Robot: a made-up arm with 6 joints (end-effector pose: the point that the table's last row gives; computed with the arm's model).
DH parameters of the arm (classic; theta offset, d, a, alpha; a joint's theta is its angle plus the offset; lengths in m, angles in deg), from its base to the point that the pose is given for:
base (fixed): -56.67 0 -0.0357 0
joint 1: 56.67 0.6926 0.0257 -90
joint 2: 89.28 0 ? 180
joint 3: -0.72 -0.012 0.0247 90
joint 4: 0 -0.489 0.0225 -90
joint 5: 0 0.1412 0.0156 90
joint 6: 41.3 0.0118 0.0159 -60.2
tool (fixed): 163.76 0.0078 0 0
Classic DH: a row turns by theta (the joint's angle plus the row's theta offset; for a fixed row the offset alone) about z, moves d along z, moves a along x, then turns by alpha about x.
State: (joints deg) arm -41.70 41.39 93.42 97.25 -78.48 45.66
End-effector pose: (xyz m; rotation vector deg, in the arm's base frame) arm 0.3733 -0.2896 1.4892 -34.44 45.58 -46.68
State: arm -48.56 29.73 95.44 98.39 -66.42 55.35
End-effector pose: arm 0.2094 -0.1933 1.5721 -44.28 48.97 -53.94
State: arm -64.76 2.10 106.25 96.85 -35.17 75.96
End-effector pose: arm -0.0931 0.2207 1.5691 -69.97 59.27 -86.69
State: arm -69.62 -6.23 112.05 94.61 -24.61 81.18
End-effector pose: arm -0.1402 0.3745 1.4941 -78.68 61.20 -102.10
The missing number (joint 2, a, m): -0.4475
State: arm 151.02 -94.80 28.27 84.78 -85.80 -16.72
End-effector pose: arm 0.6664 -0.3377 0.9659 105.80 -39.75 76.41
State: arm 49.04 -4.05 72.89 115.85 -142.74 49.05
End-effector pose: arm -0.0865 0.0672 1.6489 12.19 16.94 4.75
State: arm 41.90 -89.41 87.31 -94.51 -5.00 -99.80
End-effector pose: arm -0.7256 -0.5057 0.8698 -51.54 -54.18 -74.99
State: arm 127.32 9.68 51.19 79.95 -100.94 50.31
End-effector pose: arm -0.2287 0.3385 1.5517 -60.96 2.78 120.41
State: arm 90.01 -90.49 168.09 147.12 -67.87 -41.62
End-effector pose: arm -0.1449 -0.4109 0.2239 110.34 -21.17 -133.23
